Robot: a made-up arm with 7 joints. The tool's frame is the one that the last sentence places.
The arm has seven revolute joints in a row. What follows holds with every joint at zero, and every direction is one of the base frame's.
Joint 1 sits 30.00 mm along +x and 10.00 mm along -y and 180.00 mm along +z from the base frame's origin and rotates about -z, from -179.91 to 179.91 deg.
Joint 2 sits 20.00 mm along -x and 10.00 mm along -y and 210.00 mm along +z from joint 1 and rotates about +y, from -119.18 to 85.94 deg.
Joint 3 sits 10.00 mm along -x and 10.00 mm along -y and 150.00 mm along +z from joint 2 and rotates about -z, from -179.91 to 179.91 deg.
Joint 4 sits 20.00 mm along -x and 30.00 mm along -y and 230.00 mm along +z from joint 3 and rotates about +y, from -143.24 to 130.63 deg.
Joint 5 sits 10.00 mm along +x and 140.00 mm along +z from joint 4 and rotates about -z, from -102.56 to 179.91 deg.
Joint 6 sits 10.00 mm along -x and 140.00 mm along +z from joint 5 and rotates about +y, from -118.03 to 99.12 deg.
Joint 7 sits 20.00 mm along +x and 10.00 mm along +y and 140.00 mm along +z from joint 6 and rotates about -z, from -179.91 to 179.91 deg.
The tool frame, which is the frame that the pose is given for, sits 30.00 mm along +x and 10.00 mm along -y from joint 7; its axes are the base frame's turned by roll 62.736, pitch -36.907 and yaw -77.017 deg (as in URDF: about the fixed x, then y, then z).
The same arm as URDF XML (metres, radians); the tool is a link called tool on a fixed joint. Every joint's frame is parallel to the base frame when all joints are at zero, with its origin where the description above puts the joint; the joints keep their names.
<robot name="arm">
  <link name="base_link"/>
  <link name="link1"/>
  <link name="link2"/>
  <link name="link3"/>
  <link name="link4"/>
  <link name="link5"/>
  <link name="link6"/>
  <link name="link7"/>
  <link name="tool"/>
  <joint name="joint 1" type="revolute">
    <parent link="base_link"/>
    <child link="link1"/>
    <origin xyz="0.03 -0.01 0.18"/>
    <axis xyz="0 0 -1"/>
    <limit lower="-3.14" upper="3.14"/>
  </joint>
  <joint name="joint 2" type="revolute">
    <parent link="link1"/>
    <child link="link2"/>
    <origin xyz="-0.02 -0.01 0.21"/>
    <axis xyz="0 1 0"/>
    <limit lower="-2.0801" upper="1.4999"/>
  </joint>
  <joint name="joint 3" type="revolute">
    <parent link="link2"/>
    <child link="link3"/>
    <origin xyz="-0.01 -0.01 0.15"/>
    <axis xyz="0 0 -1"/>
    <limit lower="-3.14" upper="3.14"/>
  </joint>
  <joint name="joint 4" type="revolute">
    <parent link="link3"/>
    <child link="link4"/>
    <origin xyz="-0.02 -0.03 0.23"/>
    <axis xyz="0 1 0"/>
    <limit lower="-2.5" upper="2.2799"/>
  </joint>
  <joint name="joint 5" type="revolute">
    <parent link="link4"/>
    <child link="link5"/>
    <origin xyz="0.01 0 0.14"/>
    <axis xyz="0 0 -1"/>
    <limit lower="-1.79" upper="3.14"/>
  </joint>
  <joint name="joint 6" type="revolute">
    <parent link="link5"/>
    <child link="link6"/>
    <origin xyz="-0.01 0 0.14"/>
    <axis xyz="0 1 0"/>
    <limit lower="-2.06" upper="1.73"/>
  </joint>
  <joint name="joint 7" type="revolute">
    <parent link="link6"/>
    <child link="link7"/>
    <origin xyz="0.02 0.01 0.14"/>
    <axis xyz="0 0 -1"/>
    <limit lower="-3.14" upper="3.14"/>
  </joint>
  <joint name="tool_fixed" type="fixed">
    <parent link="link7"/>
    <child link="tool"/>
    <origin xyz="0.03 -0.01 0" rpy="1.0949 -0.6441 -1.3442"/>
  </joint>
</robot>

